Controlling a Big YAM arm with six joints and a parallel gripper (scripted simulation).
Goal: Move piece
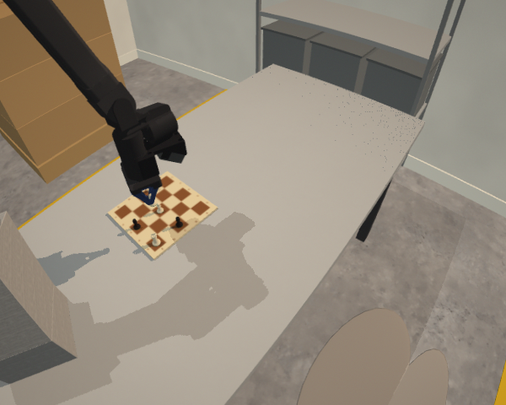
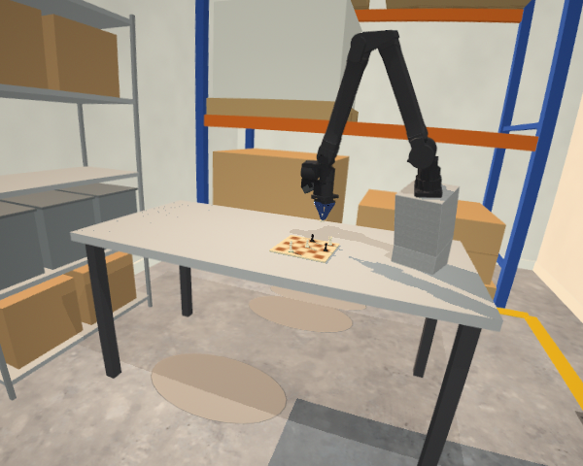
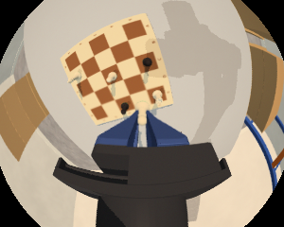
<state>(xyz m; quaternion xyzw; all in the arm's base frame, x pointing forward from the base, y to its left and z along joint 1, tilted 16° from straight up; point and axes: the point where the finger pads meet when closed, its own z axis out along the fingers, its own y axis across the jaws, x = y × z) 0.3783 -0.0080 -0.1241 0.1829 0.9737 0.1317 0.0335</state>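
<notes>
The chessboard lies 120 mm below my hand, 50 mm to the left of it and 50 mm ahead of it.
</notes>
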